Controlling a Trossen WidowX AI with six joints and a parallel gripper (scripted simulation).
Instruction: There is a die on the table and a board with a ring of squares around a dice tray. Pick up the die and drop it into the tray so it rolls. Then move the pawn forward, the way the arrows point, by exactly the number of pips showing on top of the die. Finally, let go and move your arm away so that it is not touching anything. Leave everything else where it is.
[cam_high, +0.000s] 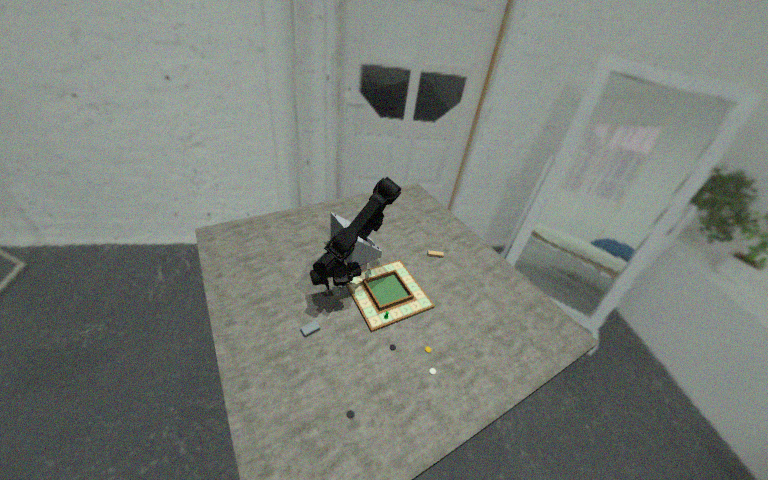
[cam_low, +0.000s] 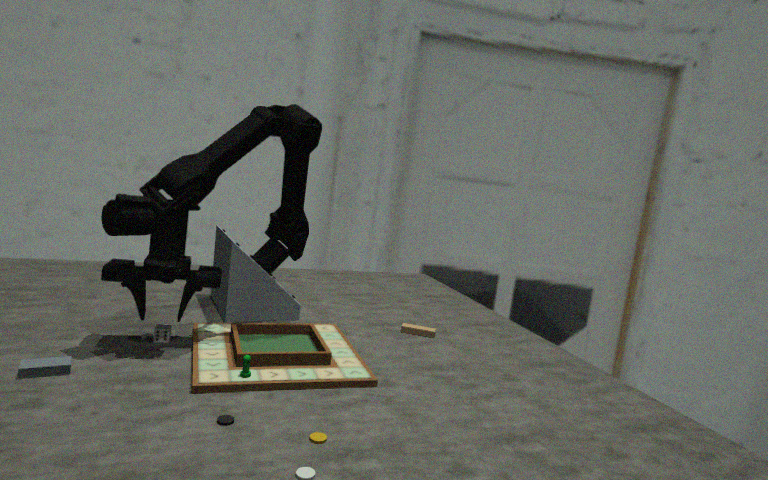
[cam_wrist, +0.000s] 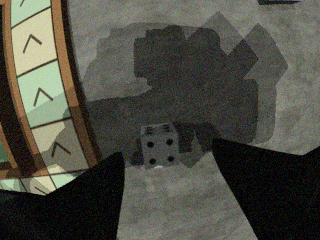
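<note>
The white die lies 1 cm behind my gripper tip and 3 cm below it. The rest, counted from my gripper tip: green dice tray: 5 cm ahead, 21 cm to the left, 3 cm below; green pawn: 17 cm ahead, 15 cm to the left, 1 cm below; grey block: 14 cm ahead, 13 cm to the right, 3 cm below.
</note>
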